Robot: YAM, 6 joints.
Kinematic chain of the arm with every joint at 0, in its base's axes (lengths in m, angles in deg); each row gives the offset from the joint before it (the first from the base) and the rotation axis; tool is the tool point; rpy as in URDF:
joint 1: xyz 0 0 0.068 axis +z
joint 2: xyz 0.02 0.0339 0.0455 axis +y
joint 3: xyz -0.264 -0.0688 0 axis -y
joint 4: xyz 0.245 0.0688 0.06 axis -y
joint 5: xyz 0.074 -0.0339 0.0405 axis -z
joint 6: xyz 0.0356 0 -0.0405 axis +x
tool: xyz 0 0 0 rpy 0 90 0
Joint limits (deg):
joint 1: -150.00..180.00
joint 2: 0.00..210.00
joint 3: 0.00..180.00
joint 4: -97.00..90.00
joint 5: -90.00..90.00
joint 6: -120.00..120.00
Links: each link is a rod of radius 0.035 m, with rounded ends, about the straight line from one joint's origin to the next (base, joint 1, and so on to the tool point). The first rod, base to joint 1, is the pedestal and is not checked.
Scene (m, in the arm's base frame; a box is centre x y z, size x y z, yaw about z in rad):
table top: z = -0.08
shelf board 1: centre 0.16 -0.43 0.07 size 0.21 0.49 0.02 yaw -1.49
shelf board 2: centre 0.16 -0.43 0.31 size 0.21 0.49 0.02 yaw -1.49
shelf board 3: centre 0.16 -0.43 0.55 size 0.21 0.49 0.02 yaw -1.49
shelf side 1: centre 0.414 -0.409 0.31 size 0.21 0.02 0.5 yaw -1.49
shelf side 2: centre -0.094 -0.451 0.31 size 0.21 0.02 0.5 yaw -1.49
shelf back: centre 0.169 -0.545 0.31 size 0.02 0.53 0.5 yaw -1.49
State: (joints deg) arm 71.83 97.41 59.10 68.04 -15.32 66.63
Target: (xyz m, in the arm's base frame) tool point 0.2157 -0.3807 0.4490
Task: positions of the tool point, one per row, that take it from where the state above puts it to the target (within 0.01 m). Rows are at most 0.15 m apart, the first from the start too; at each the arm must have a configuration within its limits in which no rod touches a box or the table.
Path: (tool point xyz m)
1: 0.0431 0.3148 0.4151
2: -0.0059 0.2346 0.4885
3: -0.0269 0.1311 0.5384
4: -0.0135 0.0184 0.5606
5: 0.0343 -0.0880 0.5529
6: 0.1104 -0.1731 0.5150
7: 0.2032 -0.2258 0.4490
8: 0.2158 -0.2775 0.4580
9: 0.2202 -0.3299 0.4579
10: 0.2157 -0.3807 0.4490

